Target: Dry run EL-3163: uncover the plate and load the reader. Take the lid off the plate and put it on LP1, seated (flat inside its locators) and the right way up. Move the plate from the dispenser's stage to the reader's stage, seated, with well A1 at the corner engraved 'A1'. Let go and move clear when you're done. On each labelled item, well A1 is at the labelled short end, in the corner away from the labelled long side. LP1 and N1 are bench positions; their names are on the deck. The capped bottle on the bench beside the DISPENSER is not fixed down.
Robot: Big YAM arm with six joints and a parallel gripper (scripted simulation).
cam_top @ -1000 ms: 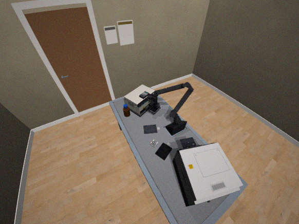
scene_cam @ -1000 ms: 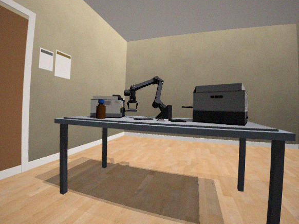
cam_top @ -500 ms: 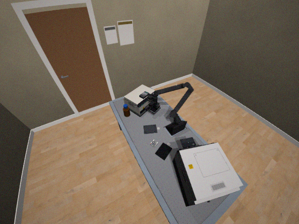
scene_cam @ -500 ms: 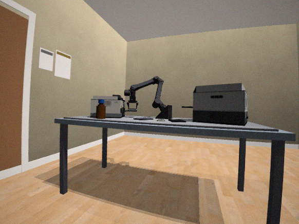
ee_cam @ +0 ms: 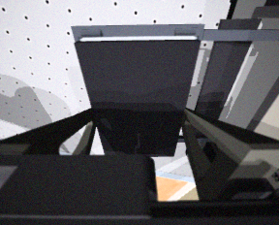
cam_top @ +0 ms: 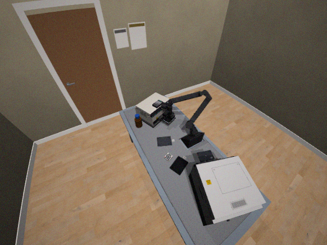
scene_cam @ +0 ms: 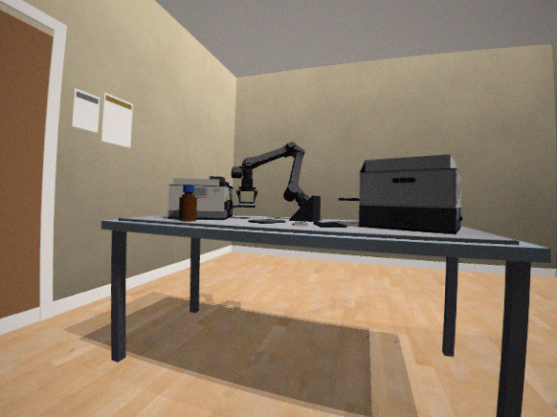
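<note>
My gripper is now 1 cm above the well plate. Also, from my hand: brown capped bottle: 35 cm ahead, 18 cm to the right, 1 cm above; grey-blue LP1 pad: 21 cm to the left, 20 cm ahead, 10 cm below; dark see-through lid: right at my hand.
</note>
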